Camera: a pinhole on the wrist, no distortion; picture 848 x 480 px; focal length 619.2 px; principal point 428.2 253.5 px. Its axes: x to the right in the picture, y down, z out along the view. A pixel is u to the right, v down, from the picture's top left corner.
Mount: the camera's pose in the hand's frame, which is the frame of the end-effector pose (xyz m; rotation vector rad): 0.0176 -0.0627 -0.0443 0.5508 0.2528 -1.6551
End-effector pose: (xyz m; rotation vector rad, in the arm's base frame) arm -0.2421 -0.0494 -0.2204 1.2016 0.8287 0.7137
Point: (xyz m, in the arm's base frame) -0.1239 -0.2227 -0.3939
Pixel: 509 218
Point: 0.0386 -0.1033 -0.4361
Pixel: outside the picture
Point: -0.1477 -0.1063 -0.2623
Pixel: 53 313
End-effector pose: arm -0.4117 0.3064 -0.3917 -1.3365 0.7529 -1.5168
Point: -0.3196 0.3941 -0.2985
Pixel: 241 151
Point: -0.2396 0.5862 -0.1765
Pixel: 483 81
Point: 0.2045 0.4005 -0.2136
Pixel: 50 347
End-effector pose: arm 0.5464 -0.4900 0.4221 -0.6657 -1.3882 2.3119
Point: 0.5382 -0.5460 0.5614
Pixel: 288 93
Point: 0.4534 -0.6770 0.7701
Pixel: 371 211
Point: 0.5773 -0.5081 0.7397
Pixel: 685 126
